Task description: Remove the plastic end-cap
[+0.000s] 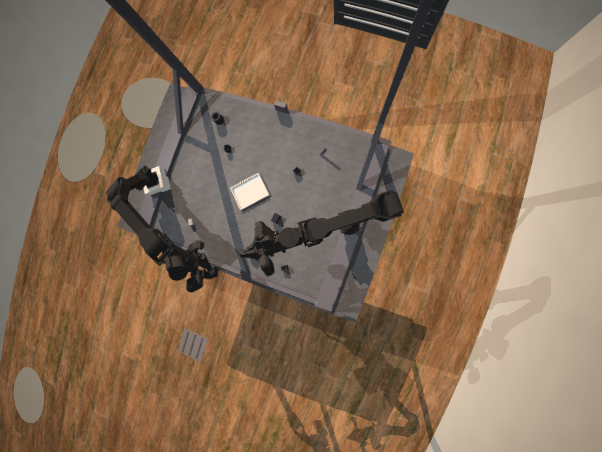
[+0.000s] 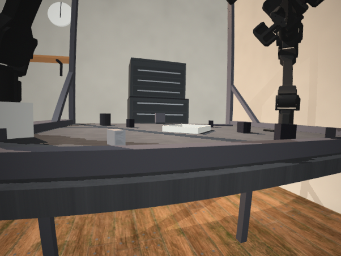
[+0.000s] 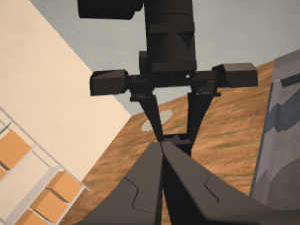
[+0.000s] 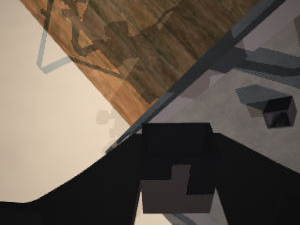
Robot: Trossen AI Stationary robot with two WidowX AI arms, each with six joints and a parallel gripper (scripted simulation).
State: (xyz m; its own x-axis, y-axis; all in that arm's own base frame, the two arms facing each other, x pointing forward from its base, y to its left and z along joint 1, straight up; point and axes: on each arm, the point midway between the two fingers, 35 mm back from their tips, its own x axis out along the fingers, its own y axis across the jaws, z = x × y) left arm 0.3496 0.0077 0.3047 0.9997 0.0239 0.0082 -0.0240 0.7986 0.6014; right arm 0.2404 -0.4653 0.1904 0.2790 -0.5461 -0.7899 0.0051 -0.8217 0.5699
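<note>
Now: right hand 330 mm past the pale metal parts tray, 20 mm to the right of it and 250 mm above it. From my right hand the other things lie so: black plastic end-cap: 20 mm to the left, 20 mm below.
</note>
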